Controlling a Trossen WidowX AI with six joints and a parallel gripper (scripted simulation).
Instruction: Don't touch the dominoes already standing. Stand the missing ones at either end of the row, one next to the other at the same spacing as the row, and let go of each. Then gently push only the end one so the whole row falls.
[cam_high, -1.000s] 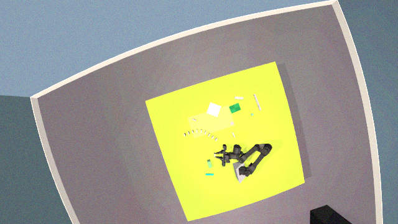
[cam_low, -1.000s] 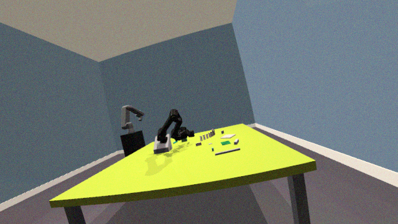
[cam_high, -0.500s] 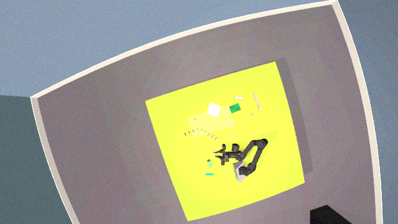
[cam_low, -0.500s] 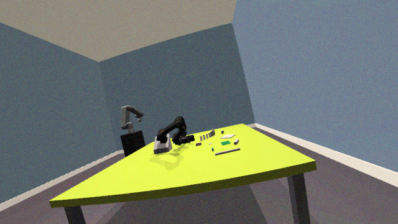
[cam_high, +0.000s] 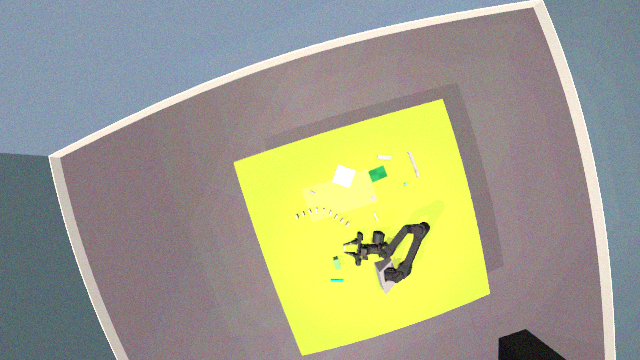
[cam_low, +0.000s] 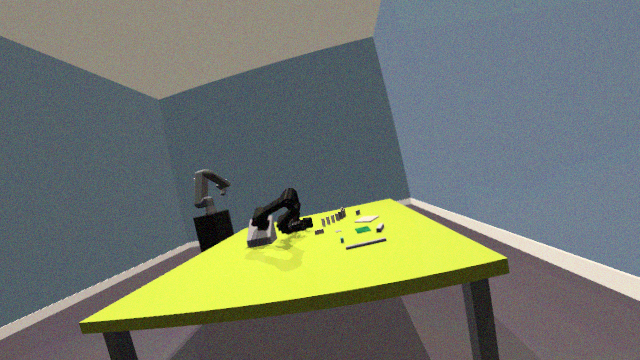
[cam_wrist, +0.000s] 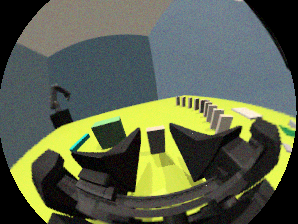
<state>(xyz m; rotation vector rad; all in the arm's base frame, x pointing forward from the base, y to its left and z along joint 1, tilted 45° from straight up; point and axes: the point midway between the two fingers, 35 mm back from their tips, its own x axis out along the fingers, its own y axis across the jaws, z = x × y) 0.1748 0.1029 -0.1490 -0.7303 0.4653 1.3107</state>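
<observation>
Right now my gripper tip is 90 mm past the green block, 50 mm to the right of it and 20 mm above it. Round my gripper tip: green tile: 370 mm ahead, 260 mm to the right, 50 mm below; then white square tile: 390 mm ahead, 70 mm to the right, 40 mm below; then cyan bar: 200 mm behind, 70 mm to the left, 40 mm below.
</observation>
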